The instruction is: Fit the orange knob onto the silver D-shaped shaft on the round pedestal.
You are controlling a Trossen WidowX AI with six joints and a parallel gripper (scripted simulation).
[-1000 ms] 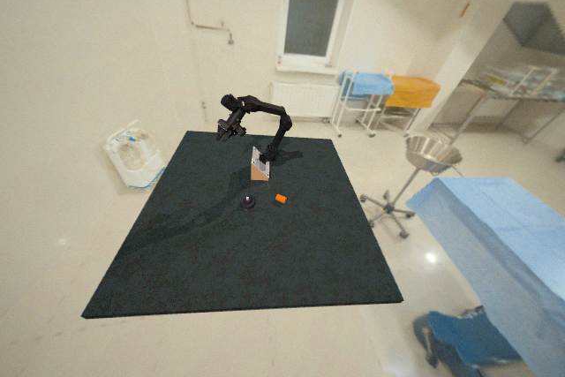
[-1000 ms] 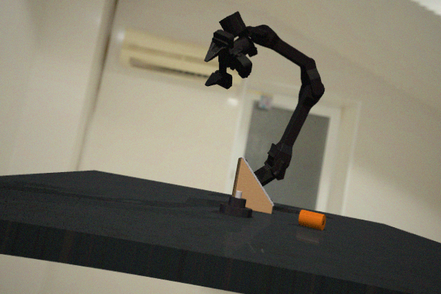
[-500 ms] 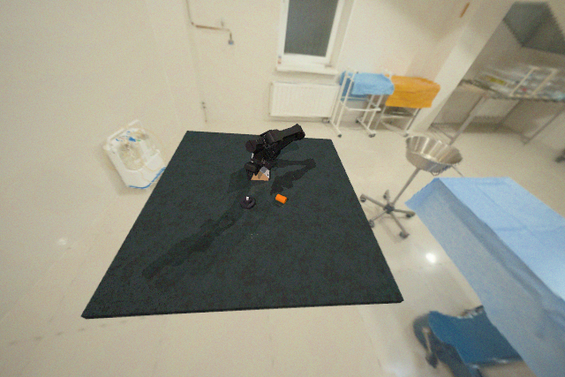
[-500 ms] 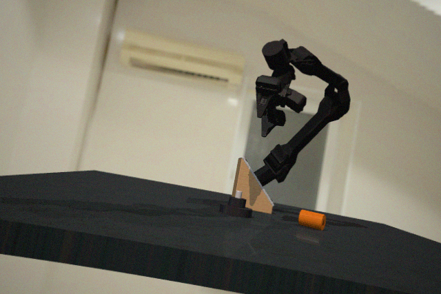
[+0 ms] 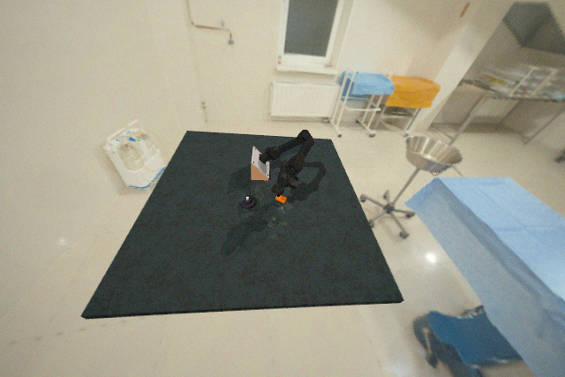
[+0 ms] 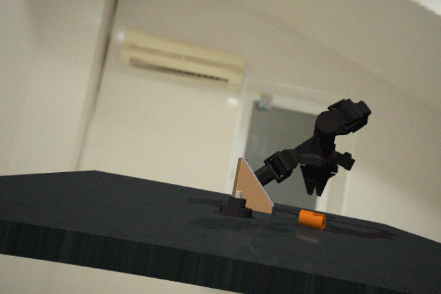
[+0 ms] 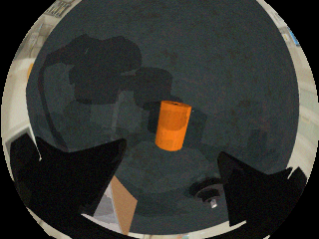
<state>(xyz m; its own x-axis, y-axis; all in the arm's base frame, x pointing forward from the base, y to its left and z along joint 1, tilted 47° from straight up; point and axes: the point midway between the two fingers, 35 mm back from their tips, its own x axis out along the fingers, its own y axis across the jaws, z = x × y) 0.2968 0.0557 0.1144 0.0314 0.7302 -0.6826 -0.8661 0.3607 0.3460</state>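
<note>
Right now the orange knob is 1 cm behind my gripper tip, 1 cm to the right of it and 6 cm below it. From my gripper tip the other things lie so: round black pedestal (3 cm ahead, 20 cm to the right, 5 cm below).
</note>
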